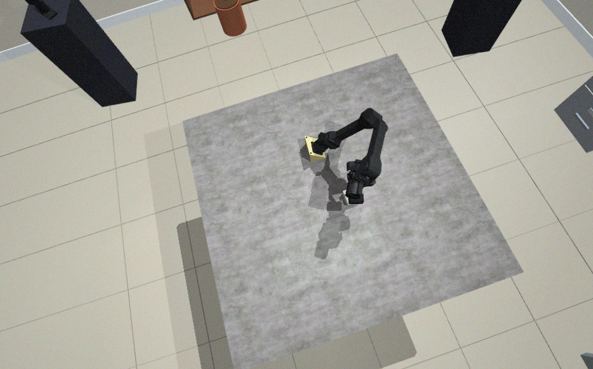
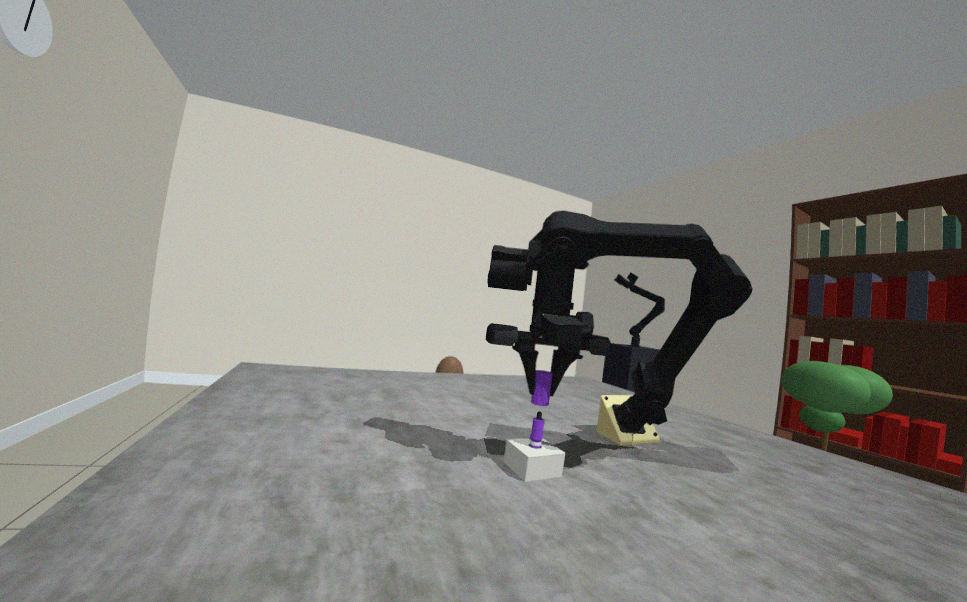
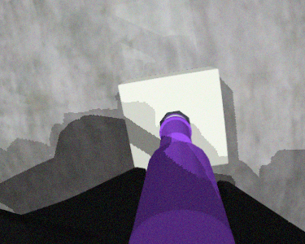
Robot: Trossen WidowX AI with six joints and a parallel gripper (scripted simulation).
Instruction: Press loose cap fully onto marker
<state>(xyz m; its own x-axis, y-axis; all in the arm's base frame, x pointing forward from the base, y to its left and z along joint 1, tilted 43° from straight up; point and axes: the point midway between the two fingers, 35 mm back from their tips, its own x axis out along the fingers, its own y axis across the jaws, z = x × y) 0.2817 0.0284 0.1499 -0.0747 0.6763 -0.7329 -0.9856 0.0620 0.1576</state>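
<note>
My gripper tip is 5 cm above the purple marker. From my gripper tip the other things lie so: purple cap 1 cm above; then white holder block 10 cm below.
</note>
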